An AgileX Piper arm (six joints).
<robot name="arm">
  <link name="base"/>
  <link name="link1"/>
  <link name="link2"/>
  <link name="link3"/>
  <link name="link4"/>
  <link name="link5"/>
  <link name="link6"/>
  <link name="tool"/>
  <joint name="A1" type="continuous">
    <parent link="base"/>
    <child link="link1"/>
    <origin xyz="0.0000 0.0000 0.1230" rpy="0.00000 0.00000 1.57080"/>
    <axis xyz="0 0 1"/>
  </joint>
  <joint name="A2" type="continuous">
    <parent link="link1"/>
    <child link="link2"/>
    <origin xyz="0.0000 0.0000 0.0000" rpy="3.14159 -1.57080 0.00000"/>
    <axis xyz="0 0 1"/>
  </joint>
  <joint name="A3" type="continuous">
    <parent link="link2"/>
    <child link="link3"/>
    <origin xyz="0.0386 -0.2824 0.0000" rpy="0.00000 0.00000 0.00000"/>
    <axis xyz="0 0 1"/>
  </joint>
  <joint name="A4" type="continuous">
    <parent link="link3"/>
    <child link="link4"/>
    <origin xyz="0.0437 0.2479 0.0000" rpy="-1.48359 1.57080 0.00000"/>
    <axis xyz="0 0 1"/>
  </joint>
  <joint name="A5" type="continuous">
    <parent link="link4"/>
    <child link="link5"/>
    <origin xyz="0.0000 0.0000 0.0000" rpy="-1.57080 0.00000 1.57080"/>
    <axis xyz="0 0 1"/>
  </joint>
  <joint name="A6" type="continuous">
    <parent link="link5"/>
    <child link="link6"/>
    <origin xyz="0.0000 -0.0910 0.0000" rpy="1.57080 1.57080 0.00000"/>
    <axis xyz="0 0 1"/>
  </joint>
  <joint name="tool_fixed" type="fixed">
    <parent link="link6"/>
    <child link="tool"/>
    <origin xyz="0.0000 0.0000 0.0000" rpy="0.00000 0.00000 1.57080"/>
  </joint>
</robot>
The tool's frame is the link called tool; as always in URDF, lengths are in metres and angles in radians. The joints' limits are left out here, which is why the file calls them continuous.
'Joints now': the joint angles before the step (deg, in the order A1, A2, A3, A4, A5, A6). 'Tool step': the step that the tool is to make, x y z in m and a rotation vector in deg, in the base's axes. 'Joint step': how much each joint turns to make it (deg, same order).
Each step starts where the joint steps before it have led.
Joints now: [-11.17, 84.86, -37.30, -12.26, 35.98, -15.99]
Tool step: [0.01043, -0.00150, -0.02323, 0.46, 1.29, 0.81]
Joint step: [0.00, 5.95, 0.00, -0.91, -4.64, 0.57]
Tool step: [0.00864, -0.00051, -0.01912, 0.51, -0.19, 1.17]
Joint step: [0.00, 4.76, 0.00, -0.58, -4.98, 0.01]
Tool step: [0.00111, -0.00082, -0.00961, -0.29, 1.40, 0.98]
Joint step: [0.00, 2.24, 0.06, -1.38, -0.97, 0.29]
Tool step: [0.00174, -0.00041, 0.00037, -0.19, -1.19, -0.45]
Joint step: [0.00, -0.01, 0.00, -0.75, -1.09, 1.26]
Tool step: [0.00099, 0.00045, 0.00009, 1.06, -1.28, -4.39]
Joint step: [0.00, 0.00, 0.00, 0.64, -0.63, 4.06]
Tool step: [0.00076, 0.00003, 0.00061, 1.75, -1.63, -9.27]
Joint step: [0.00, -0.05, -0.12, 0.24, -0.12, 9.33]
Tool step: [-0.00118, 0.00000, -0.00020, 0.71, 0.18, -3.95]
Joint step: [0.00, 0.00, 0.00, 0.11, 0.74, 3.84]
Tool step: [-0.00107, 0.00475, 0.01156, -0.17, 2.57, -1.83]
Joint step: [1.43, -1.84, -1.54, 0.56, 6.30, 1.91]
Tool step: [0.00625, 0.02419, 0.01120, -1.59, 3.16, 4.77]
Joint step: [6.36, -0.74, -2.64, -1.19, 6.77, 1.41]
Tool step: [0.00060, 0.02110, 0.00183, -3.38, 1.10, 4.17]
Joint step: [6.01, 0.00, -0.29, -4.82, 2.46, 5.06]
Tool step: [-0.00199, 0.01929, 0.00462, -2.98, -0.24, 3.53]
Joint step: [5.51, -0.80, 0.00, -3.95, 2.12, 4.52]
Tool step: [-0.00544, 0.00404, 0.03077, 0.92, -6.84, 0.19]
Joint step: [1.20, -7.11, 0.00, -0.12, 0.52, 0.98]
